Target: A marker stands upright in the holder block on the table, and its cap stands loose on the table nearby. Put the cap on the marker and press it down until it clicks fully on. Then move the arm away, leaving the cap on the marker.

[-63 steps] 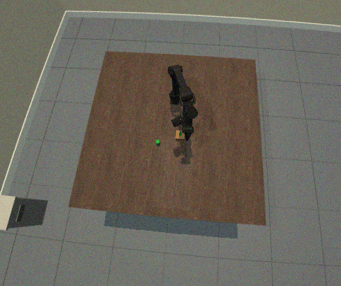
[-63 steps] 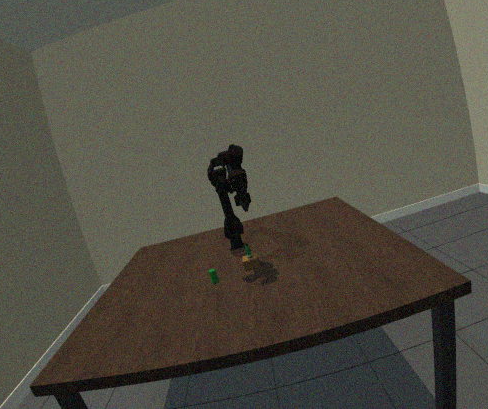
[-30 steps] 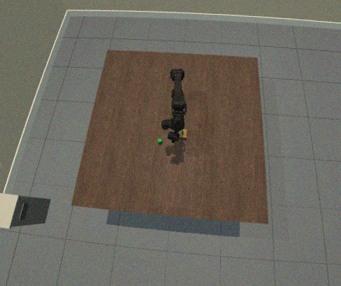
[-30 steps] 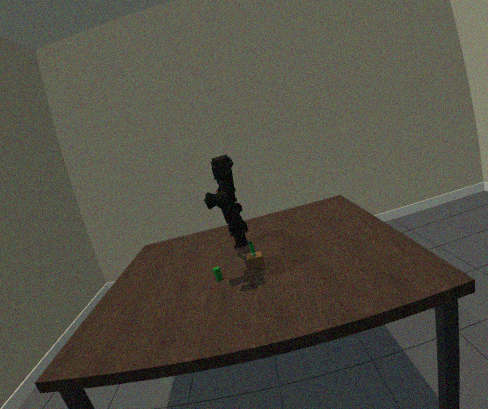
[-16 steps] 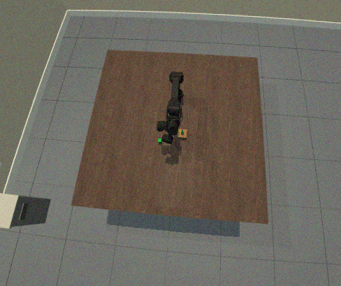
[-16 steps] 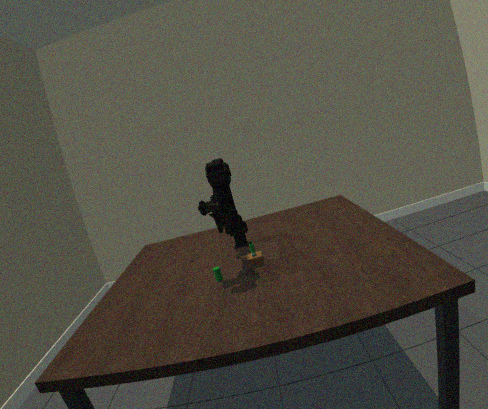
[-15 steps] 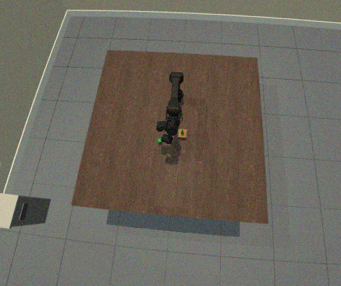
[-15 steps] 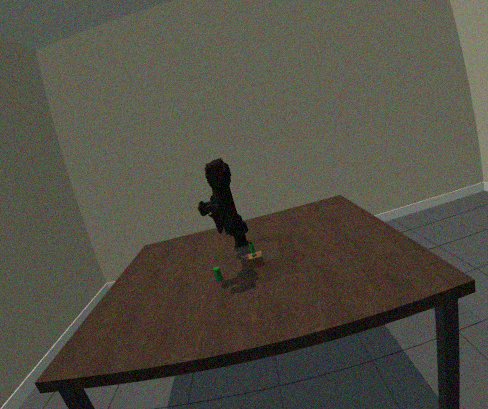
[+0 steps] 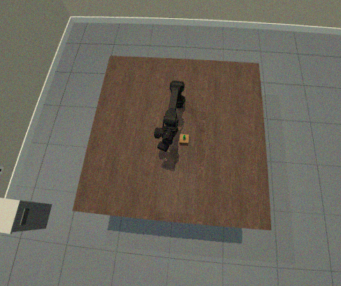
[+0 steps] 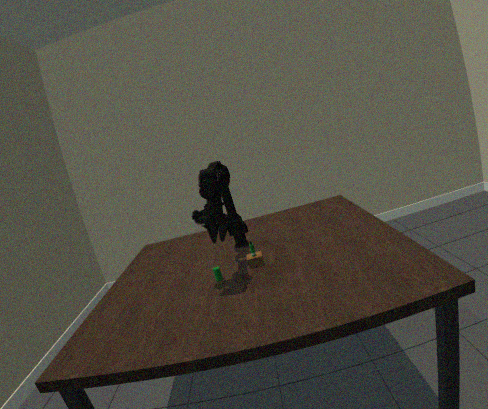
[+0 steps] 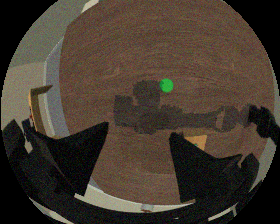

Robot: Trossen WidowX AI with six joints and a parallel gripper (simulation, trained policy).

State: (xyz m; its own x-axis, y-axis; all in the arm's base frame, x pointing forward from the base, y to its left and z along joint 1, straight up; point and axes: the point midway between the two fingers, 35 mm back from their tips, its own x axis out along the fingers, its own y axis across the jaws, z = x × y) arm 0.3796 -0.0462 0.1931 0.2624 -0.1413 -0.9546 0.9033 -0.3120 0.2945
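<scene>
Right now my gripper tip is 3 cm past the green cap, 4 cm to the left of it and 13 cm above it. Also, from my gripper tip: green marker: 10 cm behind, 11 cm to the left, 9 cm below; then tan holder block: 10 cm behind, 11 cm to the left, 14 cm below.
</scene>
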